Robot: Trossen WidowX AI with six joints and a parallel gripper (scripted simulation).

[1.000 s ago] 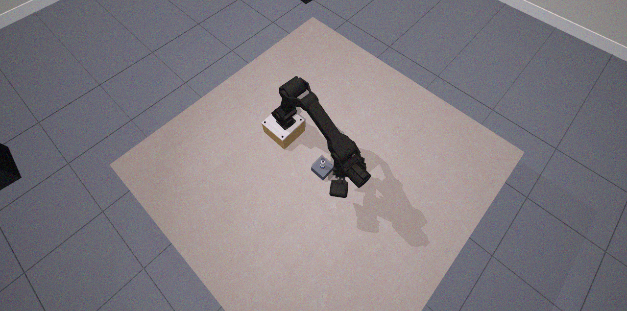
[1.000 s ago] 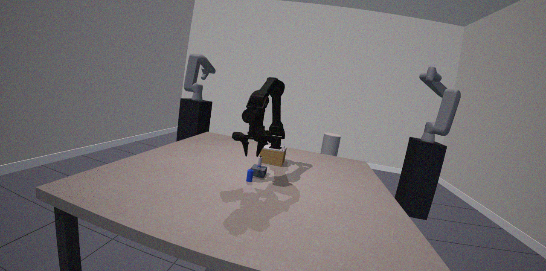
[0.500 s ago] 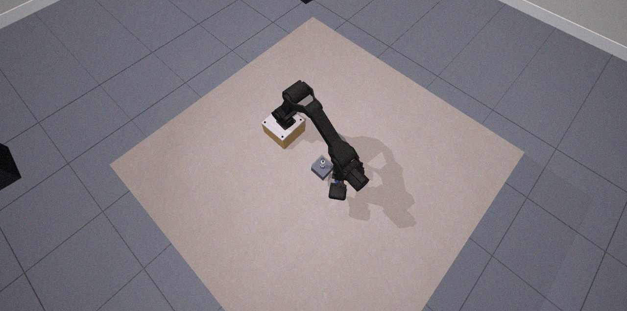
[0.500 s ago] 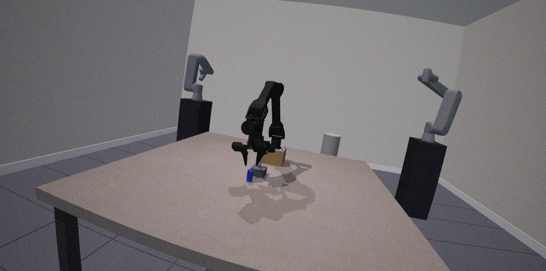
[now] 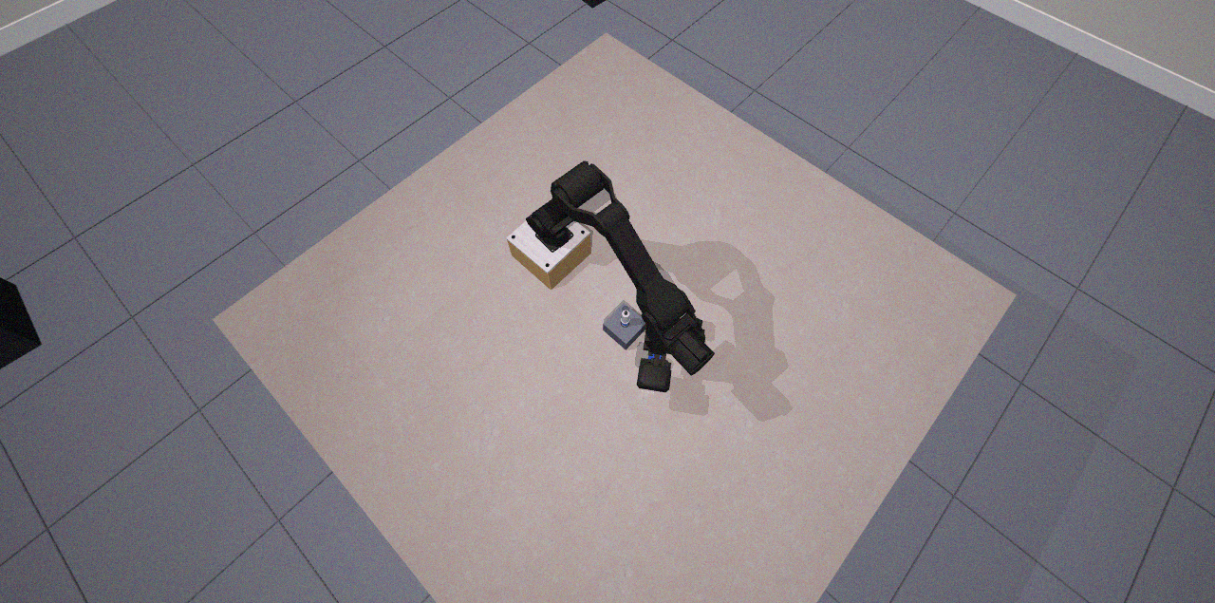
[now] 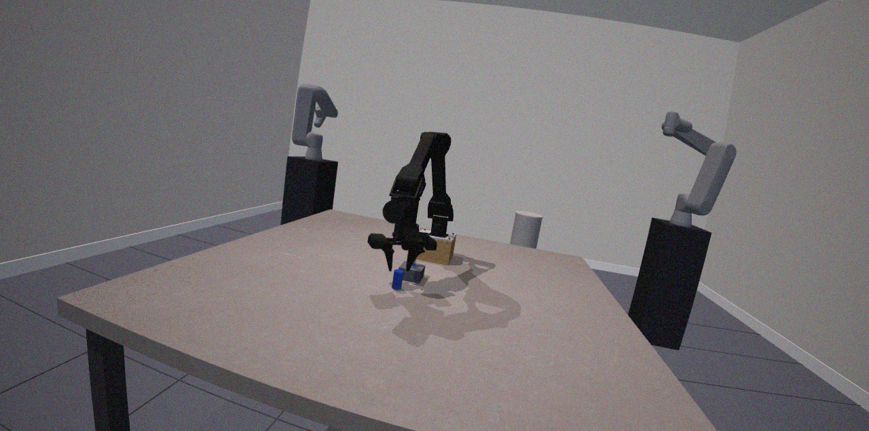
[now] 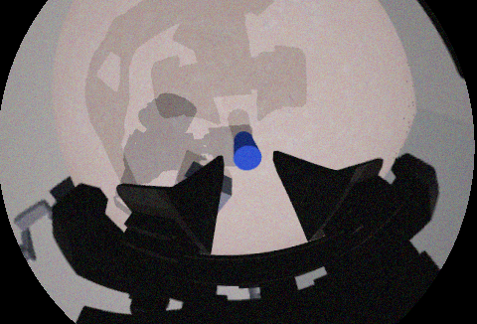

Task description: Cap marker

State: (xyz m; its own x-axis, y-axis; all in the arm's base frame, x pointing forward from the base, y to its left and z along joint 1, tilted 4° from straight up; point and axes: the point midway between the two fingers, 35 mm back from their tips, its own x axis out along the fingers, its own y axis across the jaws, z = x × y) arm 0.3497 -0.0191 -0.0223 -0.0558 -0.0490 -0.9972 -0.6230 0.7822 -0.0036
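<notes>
My gripper tip is now 3 cm above the blue cap. From my gripper tip the other things lie so: holder block: 10 cm behind, 3 cm below, 1 cm to the left.
</notes>
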